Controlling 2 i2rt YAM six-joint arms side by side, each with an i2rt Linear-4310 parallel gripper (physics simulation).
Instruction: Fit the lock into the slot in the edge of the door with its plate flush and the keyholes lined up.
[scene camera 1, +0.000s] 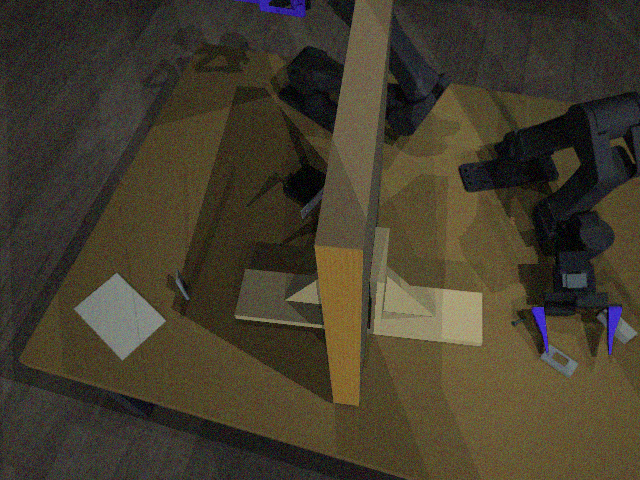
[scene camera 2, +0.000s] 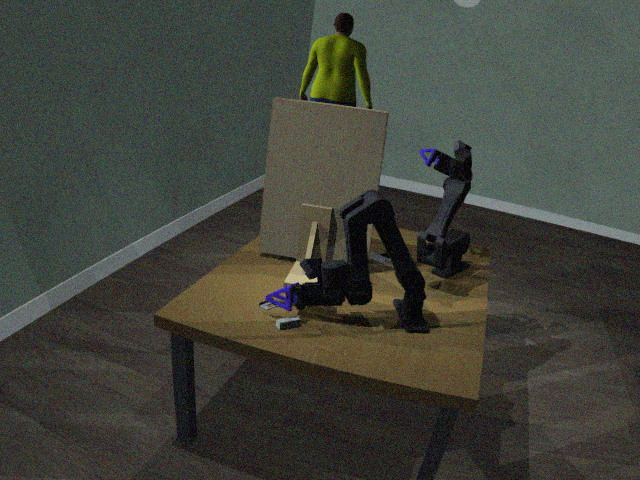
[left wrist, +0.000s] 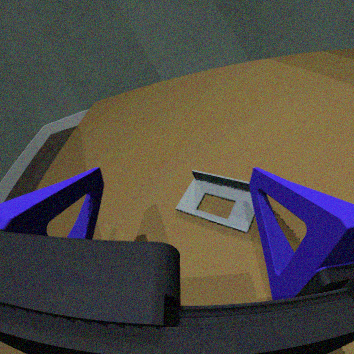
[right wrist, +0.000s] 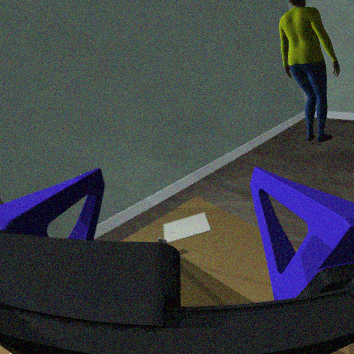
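Pixels of known places: left gripper, between the fingertips: (scene camera 1: 577, 353) (scene camera 2: 269, 296) (left wrist: 176, 175); right gripper, between the fingertips: (scene camera 1: 243, 0) (scene camera 2: 427, 153) (right wrist: 176, 175); left arm's base, origin of its link: (scene camera 1: 507, 173) (scene camera 2: 410, 316); right arm's base, origin of its link: (scene camera 1: 316, 108) (scene camera 2: 451, 269).
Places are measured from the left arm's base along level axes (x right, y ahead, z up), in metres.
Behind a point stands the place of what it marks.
Observation:
The door (scene camera 1: 345, 320) @(x 0.418, y 0.448, z 0.393 m) (scene camera 2: 323, 155) @(x 0.350, y 0.270, z 0.388 m) stands upright on the table; I cannot make out its slot or keyhole. A small grey block (scene camera 1: 624, 330) @(x -0.089, y 0.386, z 0.022 m) (scene camera 2: 287, 323) @(x -0.098, y 0.374, z 0.016 m), possibly the lock, lies beside the left gripper. A thin grey plate with a rectangular hole (scene camera 1: 570, 366) @(x 0.018, y 0.431, z 0.002 m) (left wrist: 241, 210) @(x 0.045, y 0.402, z 0.002 m) lies under and just beyond the left fingers. My left gripper (scene camera 1: 578, 352) @(x 0.014, y 0.421, z 0.040 m) (left wrist: 176, 175) @(x 0.014, y 0.421, z 0.040 m) is open and empty, low over the table at the right of scene camera 1. My right gripper (right wrist: 176, 175) @(x 0.501, y -0.132, z 0.407 m) (scene camera 2: 424, 153) @(x 0.501, y -0.132, z 0.407 m) is open and empty, raised high at the far side, partly cut off in scene camera 1.
A pale wooden stand (scene camera 1: 462, 317) @(x 0.185, y 0.319, z 0.018 m) braces the door on both sides. A white square sheet (scene camera 1: 118, 316) @(x 0.834, y 0.213, z 0.001 m) (right wrist: 187, 227) @(x 0.831, y 0.198, z 0.001 m) and a small grey piece (scene camera 1: 181, 285) @(x 0.696, y 0.195, z 0.060 m) lie left of the door. A grey strip (scene camera 1: 311, 206) @(x 0.432, y 0.024, z 0.012 m) is partly hidden behind it. A person (scene camera 2: 337, 69) (right wrist: 302, 37) stands beyond the table.

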